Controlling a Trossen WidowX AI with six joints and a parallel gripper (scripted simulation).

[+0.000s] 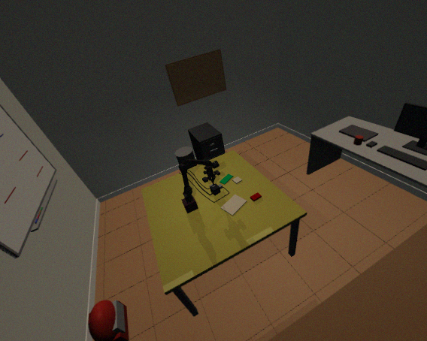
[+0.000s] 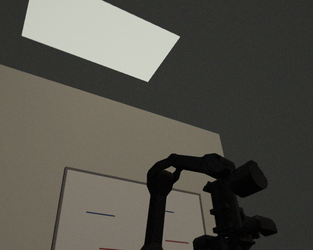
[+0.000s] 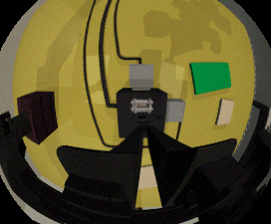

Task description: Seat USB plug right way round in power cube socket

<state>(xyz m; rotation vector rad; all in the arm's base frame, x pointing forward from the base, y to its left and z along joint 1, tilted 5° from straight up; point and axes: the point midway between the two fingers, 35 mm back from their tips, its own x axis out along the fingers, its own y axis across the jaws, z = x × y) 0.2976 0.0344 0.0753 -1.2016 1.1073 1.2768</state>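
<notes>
The pale grey socket is 70 mm below my gripper tip and 10 mm to the left of it. Round my gripper tip: red block: 340 mm to the right, 270 mm ahead, 120 mm below; then green card: 200 mm ahead, 130 mm below, 90 mm to the left.
</notes>
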